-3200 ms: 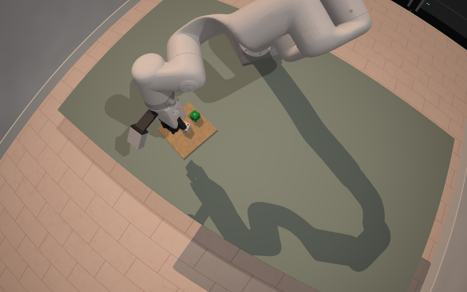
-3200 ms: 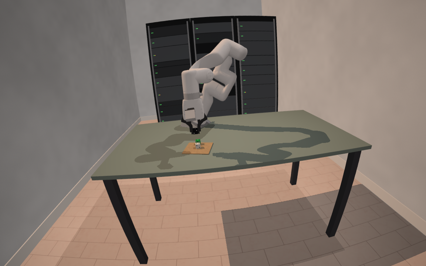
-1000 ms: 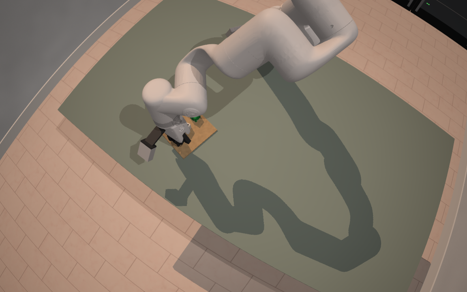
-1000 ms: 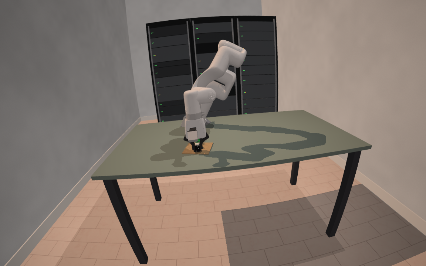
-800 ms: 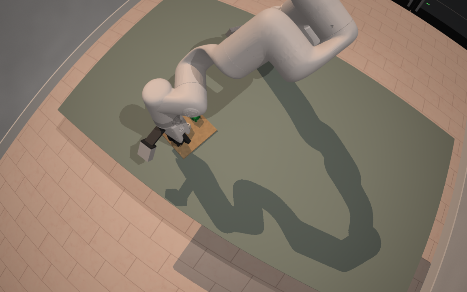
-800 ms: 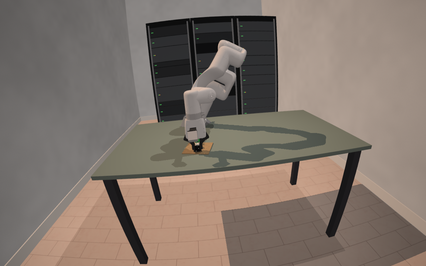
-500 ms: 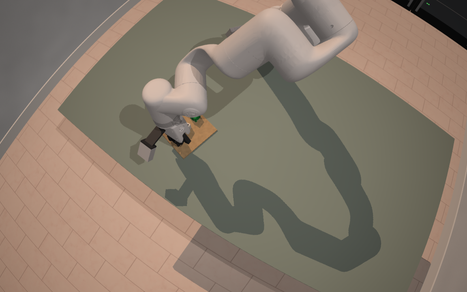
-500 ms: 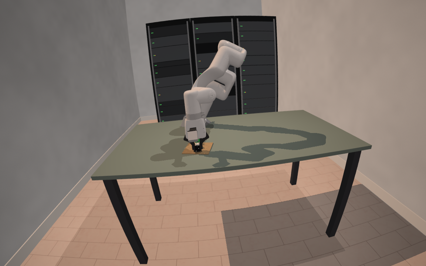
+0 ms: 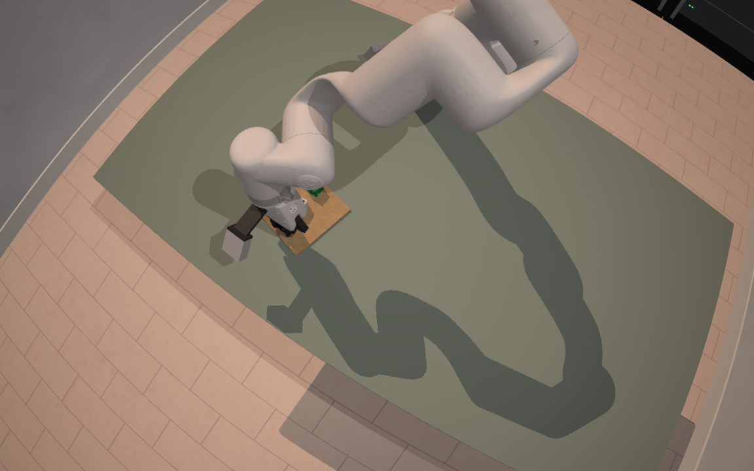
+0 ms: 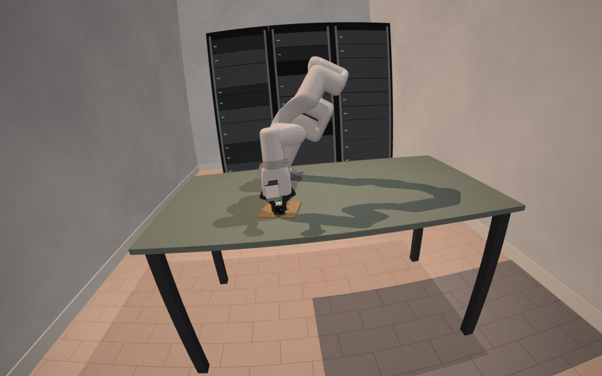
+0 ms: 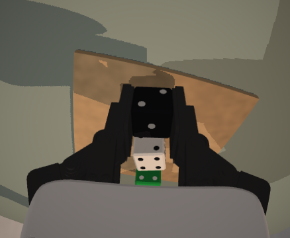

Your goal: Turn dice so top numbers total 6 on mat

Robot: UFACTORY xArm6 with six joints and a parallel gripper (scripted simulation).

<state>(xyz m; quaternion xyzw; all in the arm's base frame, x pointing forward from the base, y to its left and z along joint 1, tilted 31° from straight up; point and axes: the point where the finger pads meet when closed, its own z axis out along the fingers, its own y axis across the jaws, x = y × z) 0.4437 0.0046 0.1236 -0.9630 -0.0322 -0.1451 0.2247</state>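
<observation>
Right now the black die is 1 cm below my hand. Round my hand: white die (5 cm behind, 1 cm to the right, 1 cm below); then brown mat (5 cm behind, 3 cm below, 1 cm to the right); then green die (10 cm behind, 1 cm to the right, 1 cm below).
</observation>
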